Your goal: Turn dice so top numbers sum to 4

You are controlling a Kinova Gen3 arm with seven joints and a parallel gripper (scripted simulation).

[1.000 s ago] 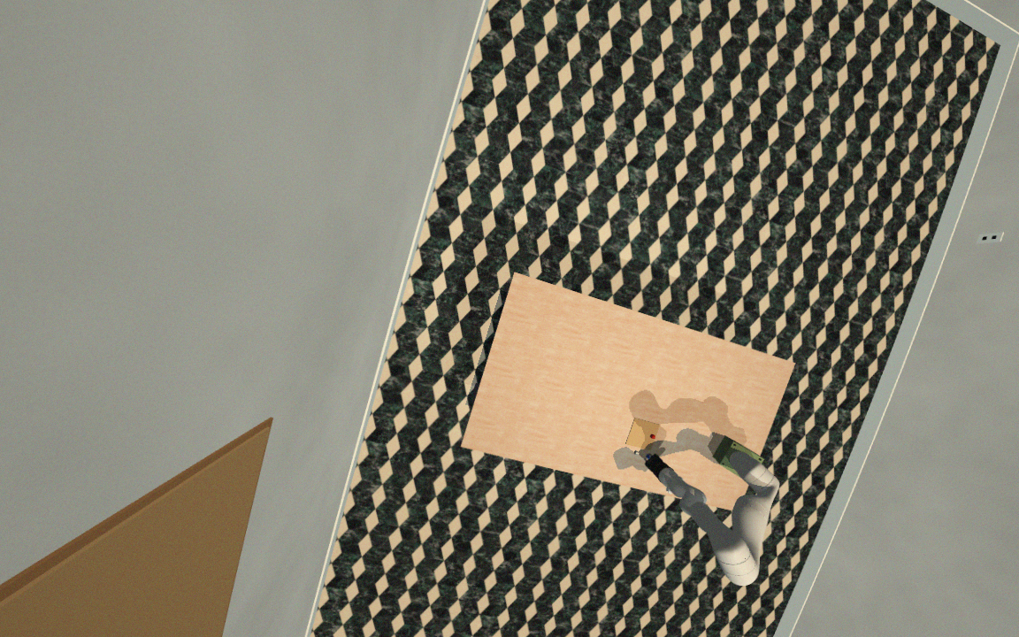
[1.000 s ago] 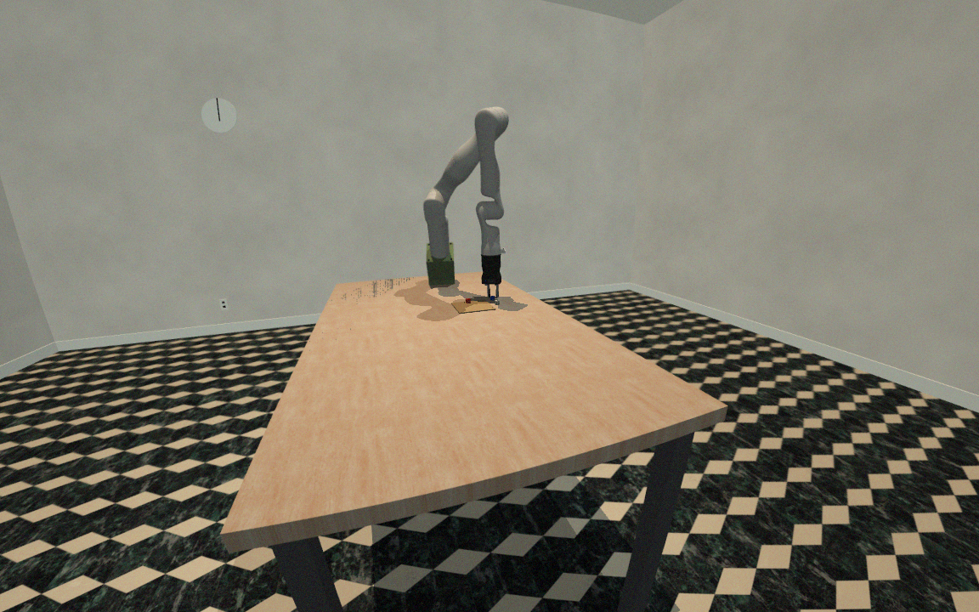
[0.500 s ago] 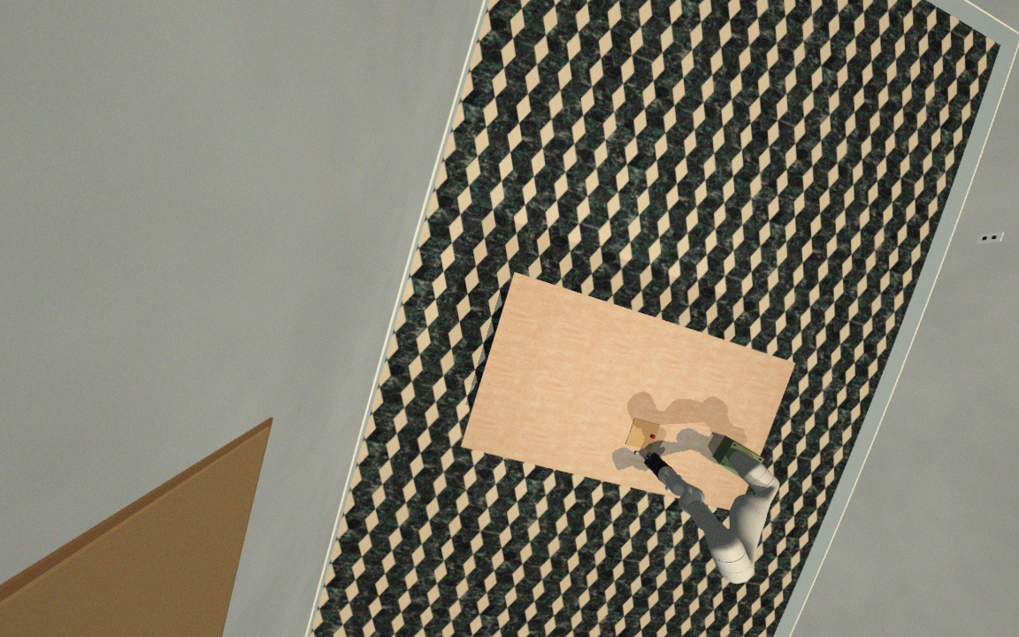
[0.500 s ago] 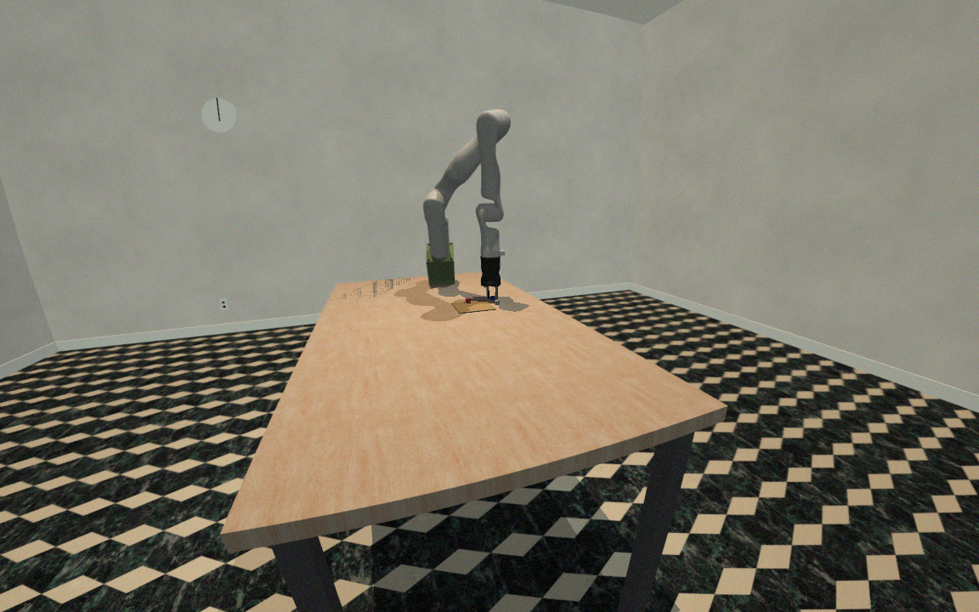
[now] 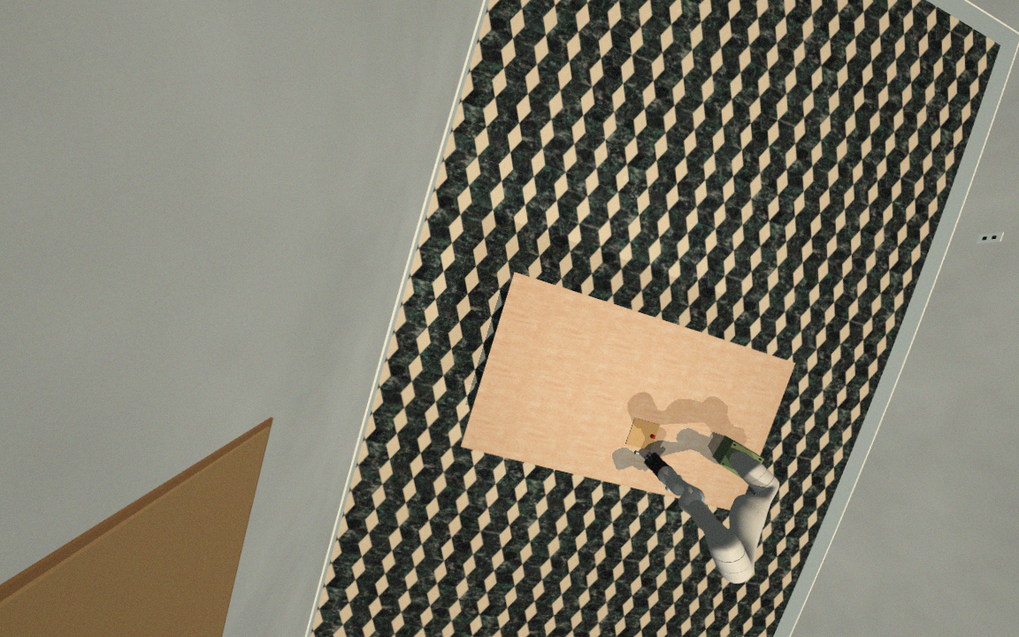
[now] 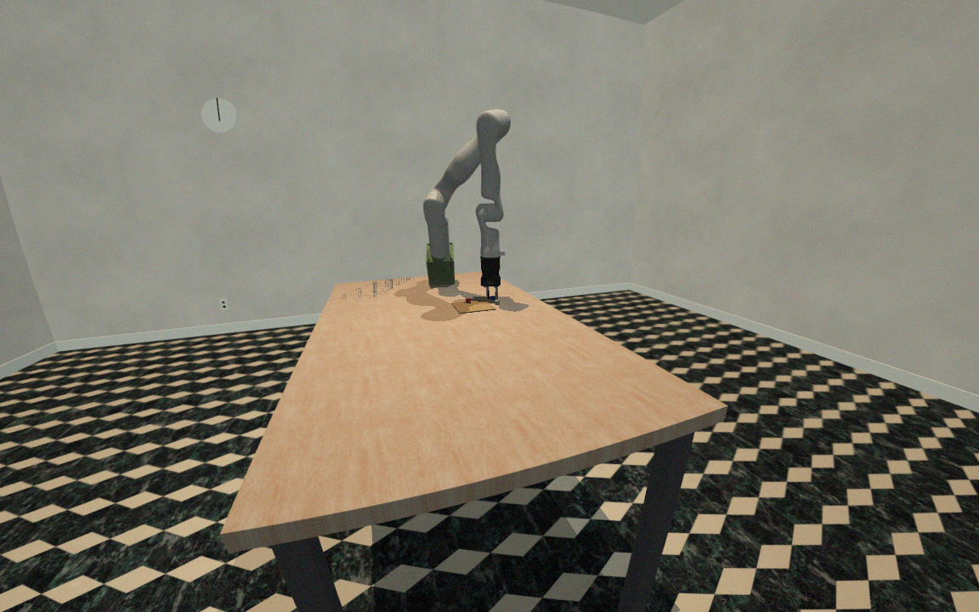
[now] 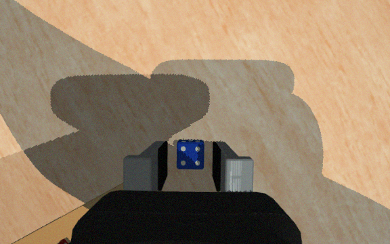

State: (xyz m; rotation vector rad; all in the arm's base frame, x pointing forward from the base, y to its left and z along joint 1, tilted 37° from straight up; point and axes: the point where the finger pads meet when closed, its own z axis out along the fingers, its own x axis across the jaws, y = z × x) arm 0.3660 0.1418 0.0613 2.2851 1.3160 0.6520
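Now: the blue die 1 cm below my hand. Also, from my hand: tan mat (6 cm ahead, 10 cm to the right, 2 cm below); red die (1 cm ahead, 11 cm to the right, 1 cm below); white die (7 cm ahead, 1 cm below).
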